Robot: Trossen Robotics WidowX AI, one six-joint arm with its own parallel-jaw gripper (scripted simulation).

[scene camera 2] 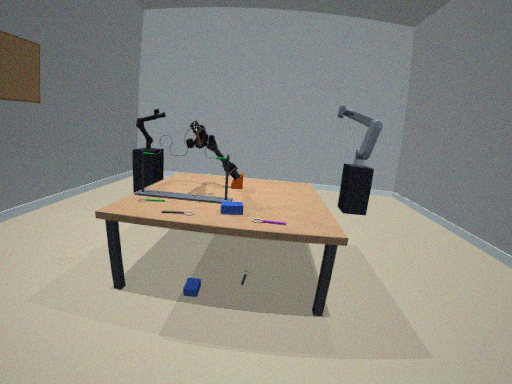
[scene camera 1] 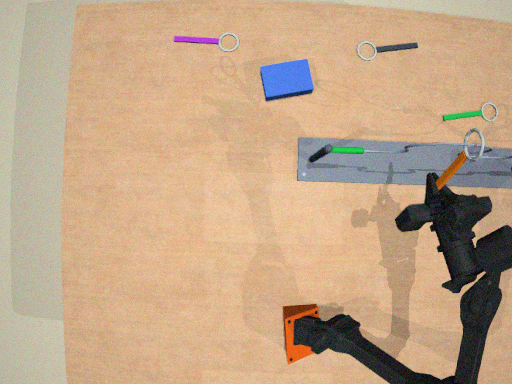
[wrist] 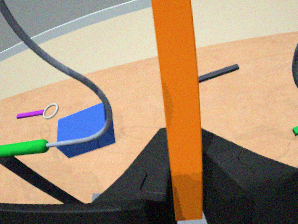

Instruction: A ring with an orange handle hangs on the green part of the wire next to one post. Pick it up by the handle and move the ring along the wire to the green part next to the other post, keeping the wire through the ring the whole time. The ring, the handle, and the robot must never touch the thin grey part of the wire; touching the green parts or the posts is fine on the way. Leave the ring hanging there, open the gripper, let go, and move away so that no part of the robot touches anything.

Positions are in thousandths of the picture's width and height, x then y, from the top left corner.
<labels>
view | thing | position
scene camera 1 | my gripper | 841, 452
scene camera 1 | blue block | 554, 210
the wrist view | my gripper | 592, 609
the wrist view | blue block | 294, 547
</labels>
